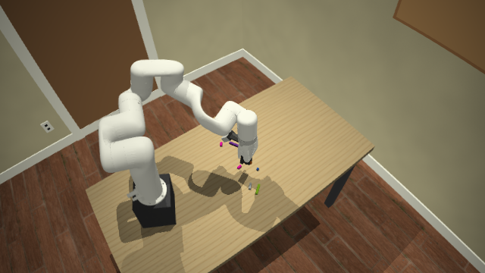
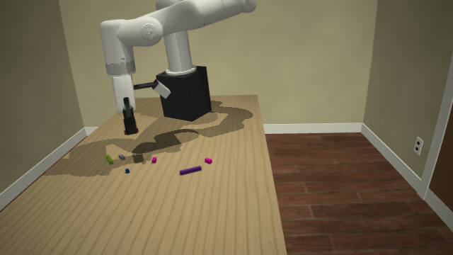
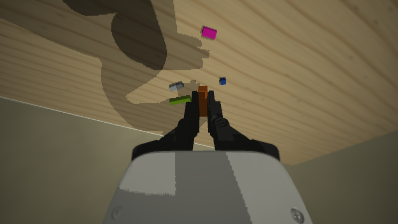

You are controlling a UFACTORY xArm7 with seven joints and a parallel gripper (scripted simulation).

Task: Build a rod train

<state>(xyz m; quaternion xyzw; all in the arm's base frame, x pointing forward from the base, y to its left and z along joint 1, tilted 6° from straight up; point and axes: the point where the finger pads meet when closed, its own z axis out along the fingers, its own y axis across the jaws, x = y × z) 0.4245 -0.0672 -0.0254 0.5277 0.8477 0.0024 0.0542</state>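
Now: hand 120 mm above the small blue rod, 50 mm short of it and 10 mm to the left of it. From my hand the other things lie so: grey rod (120 mm below, 60 mm to the right, 30 mm behind); then orange rod (20 mm below); then lime rod (120 mm below, 100 mm to the right, 10 mm behind).
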